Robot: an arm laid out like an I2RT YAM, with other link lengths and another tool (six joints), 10 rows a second.
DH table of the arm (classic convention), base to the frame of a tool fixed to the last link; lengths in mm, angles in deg. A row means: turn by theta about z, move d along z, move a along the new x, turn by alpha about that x. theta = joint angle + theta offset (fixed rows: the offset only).
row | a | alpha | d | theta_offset
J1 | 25.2 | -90 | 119.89 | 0
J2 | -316.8 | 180 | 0 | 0
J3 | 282.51 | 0 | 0 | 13.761
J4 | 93.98 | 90 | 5.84 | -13.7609
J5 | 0 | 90 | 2.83 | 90
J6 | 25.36 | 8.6 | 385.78 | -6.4
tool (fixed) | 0 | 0 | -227.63 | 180
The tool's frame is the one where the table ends.
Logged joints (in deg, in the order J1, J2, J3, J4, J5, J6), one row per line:
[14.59, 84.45, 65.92, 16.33, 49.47, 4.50]
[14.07, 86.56, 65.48, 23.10, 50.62, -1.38]
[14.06, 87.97, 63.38, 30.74, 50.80, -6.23]
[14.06, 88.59, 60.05, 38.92, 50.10, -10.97]
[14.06, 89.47, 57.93, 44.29, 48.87, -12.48]
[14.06, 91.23, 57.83, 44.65, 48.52, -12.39]
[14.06, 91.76, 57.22, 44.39, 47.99, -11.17]
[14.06, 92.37, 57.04, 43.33, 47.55, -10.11]
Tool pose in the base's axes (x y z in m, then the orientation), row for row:
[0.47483, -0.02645, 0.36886, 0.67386, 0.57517, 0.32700, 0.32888]
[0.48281, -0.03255, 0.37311, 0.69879, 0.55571, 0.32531, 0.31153]
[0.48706, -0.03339, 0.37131, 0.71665, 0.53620, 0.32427, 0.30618]
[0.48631, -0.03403, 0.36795, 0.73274, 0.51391, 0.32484, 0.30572]
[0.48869, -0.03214, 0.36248, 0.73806, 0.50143, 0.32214, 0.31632]
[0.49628, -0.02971, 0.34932, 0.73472, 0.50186, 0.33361, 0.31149]
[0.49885, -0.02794, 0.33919, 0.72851, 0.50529, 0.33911, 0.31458]
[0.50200, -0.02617, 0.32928, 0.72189, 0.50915, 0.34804, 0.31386]
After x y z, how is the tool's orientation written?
As a quaternion, w x y z.
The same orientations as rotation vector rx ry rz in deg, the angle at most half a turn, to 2 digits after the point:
[74.16, 42.16, 42.41]
[70.96, 41.54, 39.78]
[68.00, 41.12, 38.83]
[64.77, 40.94, 38.53]
[63.07, 40.52, 39.79]
[63.20, 42.01, 39.23]
[63.79, 42.81, 39.71]
[64.44, 44.05, 39.72]

